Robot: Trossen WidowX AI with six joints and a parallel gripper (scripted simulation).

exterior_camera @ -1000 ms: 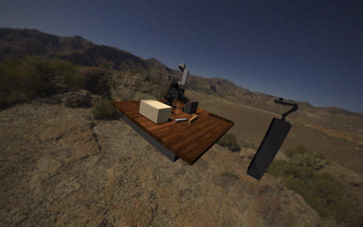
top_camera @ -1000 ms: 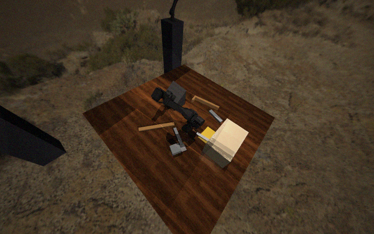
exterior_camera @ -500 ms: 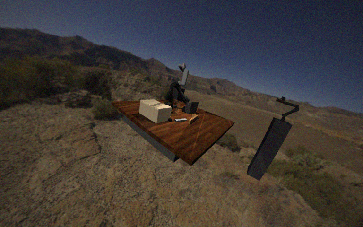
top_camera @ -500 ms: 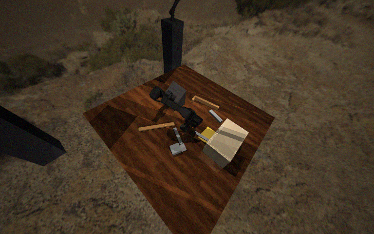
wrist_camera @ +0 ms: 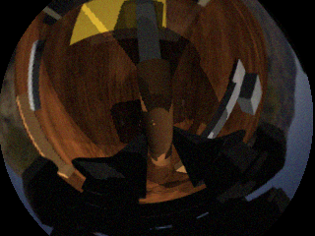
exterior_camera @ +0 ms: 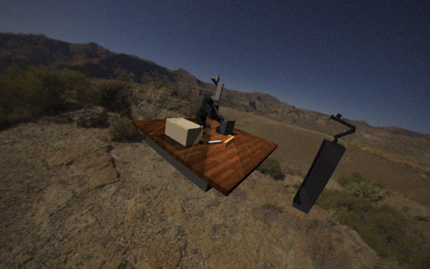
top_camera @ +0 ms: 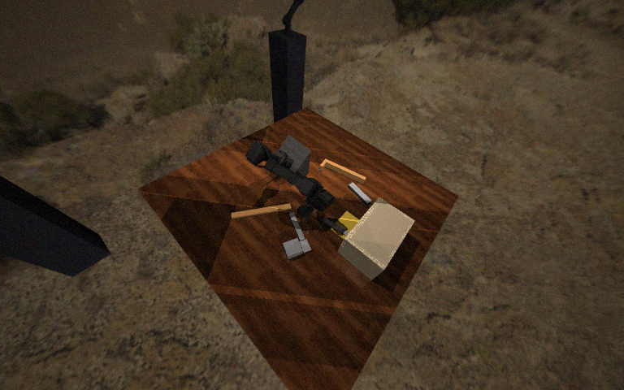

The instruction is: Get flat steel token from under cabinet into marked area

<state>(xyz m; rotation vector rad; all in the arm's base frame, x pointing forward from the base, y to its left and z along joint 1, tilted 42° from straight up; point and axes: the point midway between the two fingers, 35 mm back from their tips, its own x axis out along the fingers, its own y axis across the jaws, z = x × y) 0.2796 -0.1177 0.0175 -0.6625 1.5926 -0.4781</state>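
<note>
My gripper tip is now 60 mm short of the grey scraper and 140 mm to the left of it. Also, from my gripper tip: wooden stick (180 mm behind, 180 mm to the right); then grey block (80 mm ahead, 220 mm to the right, 10 mm above); then grey bar (120 mm ahead, 290 mm to the left).
</note>
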